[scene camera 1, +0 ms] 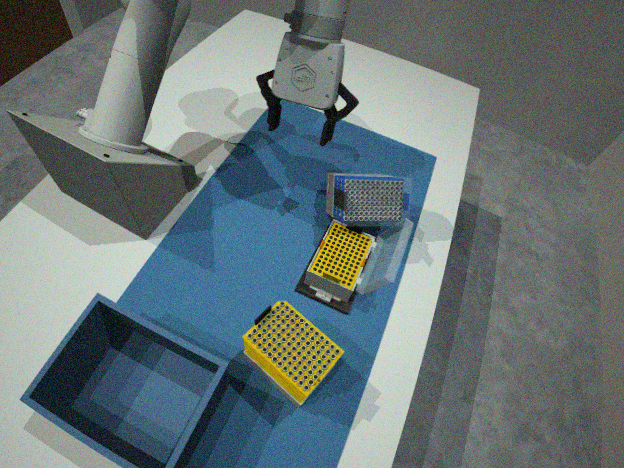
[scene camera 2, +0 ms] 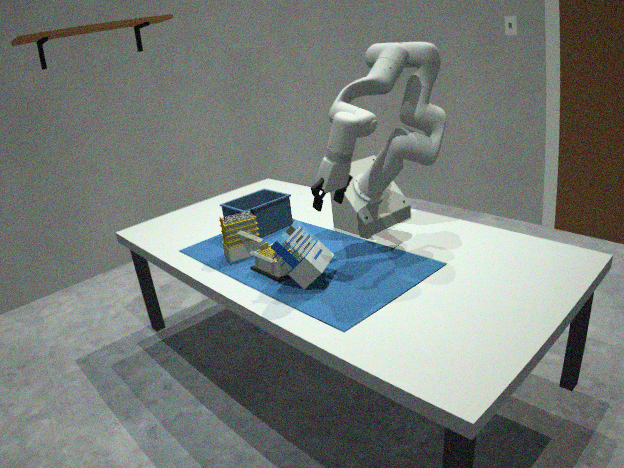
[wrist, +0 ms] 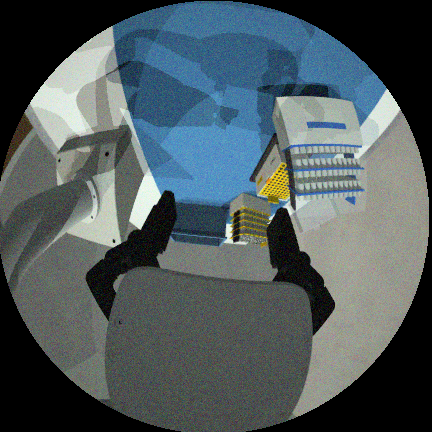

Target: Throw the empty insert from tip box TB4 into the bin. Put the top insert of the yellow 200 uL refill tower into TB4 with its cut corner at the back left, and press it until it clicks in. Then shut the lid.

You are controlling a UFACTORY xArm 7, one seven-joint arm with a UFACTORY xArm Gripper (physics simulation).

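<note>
Tip box TB4 (scene camera 1: 330, 285) (scene camera 2: 267, 264) (wrist: 267, 173) sits on a dark base with its clear lid (scene camera 1: 385, 261) (scene camera 2: 249, 236) open to one side. A yellow insert (scene camera 1: 342, 254) (wrist: 276, 186) with empty holes lies in its top. The yellow refill tower (scene camera 1: 293, 347) (scene camera 2: 239, 235) (wrist: 251, 225) stands nearby, its top insert filled with tips. The cut corner is too small to tell. The blue bin (scene camera 1: 146, 392) (scene camera 2: 275, 214) (wrist: 200, 218) stands past the tower. My gripper (scene camera 1: 298, 135) (scene camera 2: 328, 204) (wrist: 224, 210) is open and empty, high above the mat, away from TB4.
A grey and blue refill tower (scene camera 1: 372, 200) (scene camera 2: 313, 264) (wrist: 320, 126) stands close beside TB4, on the gripper's side, and looks tilted in scene camera 2. The blue mat (scene camera 1: 241, 251) (scene camera 2: 347, 312) (wrist: 185, 150) lies on the white table (scene camera 1: 423, 120) (scene camera 2: 453, 342).
</note>
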